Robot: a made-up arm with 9 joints.
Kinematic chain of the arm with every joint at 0, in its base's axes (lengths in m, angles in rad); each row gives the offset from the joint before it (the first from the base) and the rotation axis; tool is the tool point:
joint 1: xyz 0 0 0.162 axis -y
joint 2: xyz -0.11 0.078 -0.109 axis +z
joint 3: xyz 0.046 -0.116 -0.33 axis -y
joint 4: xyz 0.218 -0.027 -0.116 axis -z
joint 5: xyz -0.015 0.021 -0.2 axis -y
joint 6: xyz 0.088 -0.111 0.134 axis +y
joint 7: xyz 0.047 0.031 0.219 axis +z
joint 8: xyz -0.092 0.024 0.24 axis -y
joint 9: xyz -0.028 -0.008 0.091 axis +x
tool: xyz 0.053 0 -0.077
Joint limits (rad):
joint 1: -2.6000..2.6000
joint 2: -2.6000..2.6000
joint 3: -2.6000..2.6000
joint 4: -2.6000..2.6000
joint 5: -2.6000..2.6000
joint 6: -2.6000..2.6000
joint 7: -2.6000..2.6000
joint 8: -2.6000..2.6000
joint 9: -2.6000..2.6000
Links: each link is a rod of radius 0.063 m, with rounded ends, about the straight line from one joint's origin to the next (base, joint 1, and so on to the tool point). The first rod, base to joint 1, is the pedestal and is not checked.
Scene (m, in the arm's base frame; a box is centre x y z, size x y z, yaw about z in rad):
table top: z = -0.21
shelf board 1: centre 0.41 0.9 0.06 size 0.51 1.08 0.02 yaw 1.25
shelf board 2: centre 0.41 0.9 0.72 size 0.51 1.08 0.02 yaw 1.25
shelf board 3: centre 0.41 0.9 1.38 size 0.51 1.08 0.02 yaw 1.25
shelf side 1: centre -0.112 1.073 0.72 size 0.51 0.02 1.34 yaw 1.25
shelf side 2: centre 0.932 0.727 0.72 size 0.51 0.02 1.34 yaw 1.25
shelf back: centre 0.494 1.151 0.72 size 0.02 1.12 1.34 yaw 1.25
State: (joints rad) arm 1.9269 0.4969 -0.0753 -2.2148 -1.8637 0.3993 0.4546 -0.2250 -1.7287
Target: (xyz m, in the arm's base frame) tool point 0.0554 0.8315 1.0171
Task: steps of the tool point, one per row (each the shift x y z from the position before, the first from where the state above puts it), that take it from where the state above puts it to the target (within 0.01 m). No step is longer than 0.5 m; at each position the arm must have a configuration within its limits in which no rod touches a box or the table.
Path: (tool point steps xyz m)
1: -0.0914 -0.0156 0.4111
2: -0.2468 -0.0139 0.3796
3: -0.3896 -0.0129 0.2780
4: -0.0550 0.1125 -0.0845
5: -0.1249 0.0985 -0.0930
6: -0.1823 0.0498 -0.1060
7: -0.2081 -0.0204 -0.1275
8: 0.0293 0.1415 -0.0002
9: 0.0566 0.1172 0.0002

